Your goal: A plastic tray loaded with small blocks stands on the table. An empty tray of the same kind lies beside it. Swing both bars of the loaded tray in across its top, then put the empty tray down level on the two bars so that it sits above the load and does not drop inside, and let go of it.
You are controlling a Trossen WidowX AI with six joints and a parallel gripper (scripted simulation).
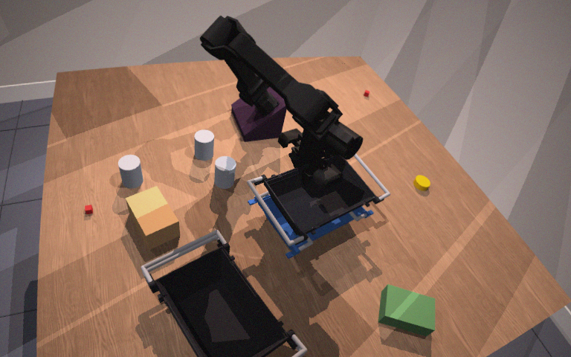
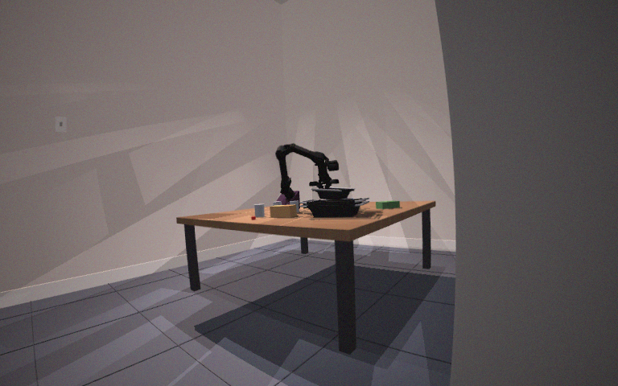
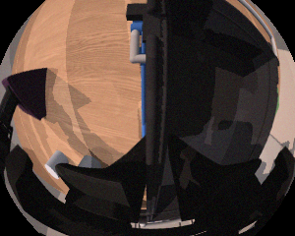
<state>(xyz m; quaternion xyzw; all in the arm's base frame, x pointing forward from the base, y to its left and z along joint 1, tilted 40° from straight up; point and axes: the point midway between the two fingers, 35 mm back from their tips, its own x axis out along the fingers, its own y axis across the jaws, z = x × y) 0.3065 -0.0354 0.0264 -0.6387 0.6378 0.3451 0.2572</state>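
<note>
Now: gripper tip 7 cm short of the black tray, 3 cm below it and 1 cm to the right of it. Also, from my gripper tip: yellow disc: 42 cm to the left, 8 cm below, 7 cm ahead; then tan box: 37 cm to the right, 6 cm below, 6 cm behind; then green block: 38 cm ahead, 8 cm to the left, 7 cm below.
</note>
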